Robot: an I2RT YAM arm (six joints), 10 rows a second.
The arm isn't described. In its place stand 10 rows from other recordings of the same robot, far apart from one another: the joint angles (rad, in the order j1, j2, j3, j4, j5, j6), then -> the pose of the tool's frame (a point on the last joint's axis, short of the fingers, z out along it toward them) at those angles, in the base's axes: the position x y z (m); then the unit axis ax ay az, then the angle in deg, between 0 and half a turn.
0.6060, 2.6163, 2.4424, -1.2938, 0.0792, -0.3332 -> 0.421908 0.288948 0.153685 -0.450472 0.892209 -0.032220 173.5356
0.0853, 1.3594, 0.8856, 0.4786, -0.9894, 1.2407 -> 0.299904 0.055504 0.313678 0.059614 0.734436 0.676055 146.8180
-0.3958, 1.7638, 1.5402, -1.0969, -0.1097, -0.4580 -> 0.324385 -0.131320 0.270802 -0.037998 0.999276 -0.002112 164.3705
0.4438, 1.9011, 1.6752, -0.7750, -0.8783, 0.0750 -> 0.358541 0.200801 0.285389 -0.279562 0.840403 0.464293 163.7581
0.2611, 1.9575, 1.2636, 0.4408, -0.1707, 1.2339 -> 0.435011 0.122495 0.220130 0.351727 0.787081 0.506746 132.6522
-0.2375, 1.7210, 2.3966, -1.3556, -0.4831, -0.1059 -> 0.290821 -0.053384 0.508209 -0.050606 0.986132 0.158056 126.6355
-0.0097, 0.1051, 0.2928, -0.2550, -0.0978, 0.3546 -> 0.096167 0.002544 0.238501 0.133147 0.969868 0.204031 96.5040
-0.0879, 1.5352, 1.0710, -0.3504, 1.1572, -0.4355 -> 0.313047 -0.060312 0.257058 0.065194 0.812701 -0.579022 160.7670
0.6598, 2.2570, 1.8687, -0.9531, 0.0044, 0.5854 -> 0.364869 0.282862 0.173791 -0.036859 0.997188 0.065254 169.1841
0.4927, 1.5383, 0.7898, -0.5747, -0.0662, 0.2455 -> 0.226737 0.124399 0.148411 -0.127009 0.989020 0.075558 168.1468
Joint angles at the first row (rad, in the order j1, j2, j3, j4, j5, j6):
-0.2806, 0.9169, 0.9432, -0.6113, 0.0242, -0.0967
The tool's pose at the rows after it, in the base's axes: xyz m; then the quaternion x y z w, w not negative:
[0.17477 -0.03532 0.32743 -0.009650 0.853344 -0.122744 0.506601]
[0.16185 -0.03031 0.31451 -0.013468 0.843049 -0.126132 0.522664]
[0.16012 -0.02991 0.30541 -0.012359 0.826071 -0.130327 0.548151]
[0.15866 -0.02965 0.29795 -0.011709 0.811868 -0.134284 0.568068]
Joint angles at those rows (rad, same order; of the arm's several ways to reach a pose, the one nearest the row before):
-0.1936, 0.8154, 0.8638, -0.5228, 0.0292, -0.2340
-0.1764, 0.7303, 0.7761, -0.4816, 0.0402, -0.2340
-0.1760, 0.6922, 0.7063, -0.3881, 0.0395, -0.2329
-0.1760, 0.6624, 0.6502, -0.3123, 0.0395, -0.2333

